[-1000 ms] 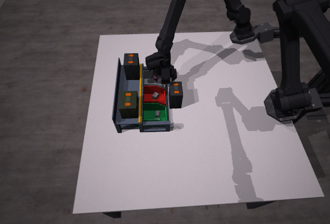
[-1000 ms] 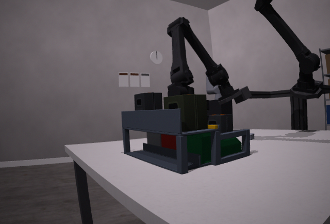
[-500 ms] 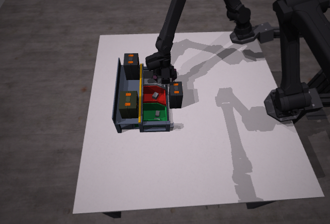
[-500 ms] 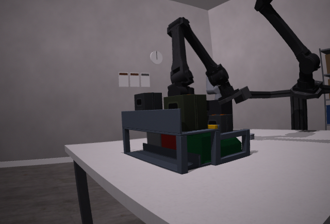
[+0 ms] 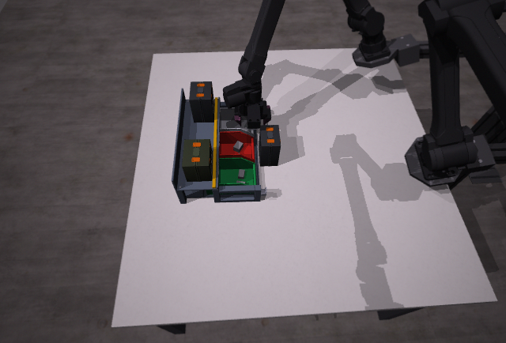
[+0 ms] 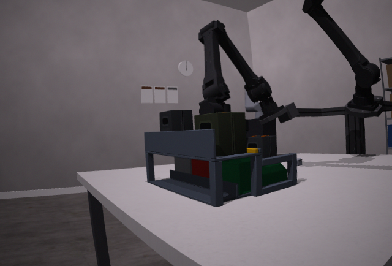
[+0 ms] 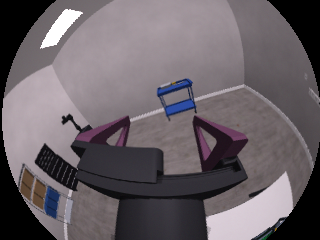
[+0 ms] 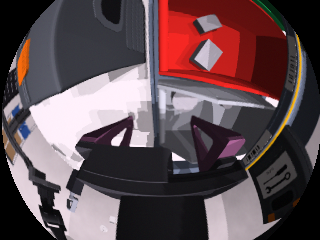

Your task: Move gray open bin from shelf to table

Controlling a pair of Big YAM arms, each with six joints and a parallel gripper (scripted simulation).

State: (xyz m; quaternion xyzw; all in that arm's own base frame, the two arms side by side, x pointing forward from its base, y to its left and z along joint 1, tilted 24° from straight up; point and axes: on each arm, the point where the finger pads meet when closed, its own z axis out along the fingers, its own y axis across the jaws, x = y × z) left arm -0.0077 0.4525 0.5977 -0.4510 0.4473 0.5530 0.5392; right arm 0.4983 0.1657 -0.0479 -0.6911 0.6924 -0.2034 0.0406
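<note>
My right gripper is now 80 mm short of the gray bin and 10 mm to the left of it. From my right hand the other things lie so: green bin (210 mm to the left, 110 mm ahead); then red bin (100 mm to the left, 100 mm ahead); then shelf (120 mm ahead, 100 mm to the left, 20 mm above).
</note>
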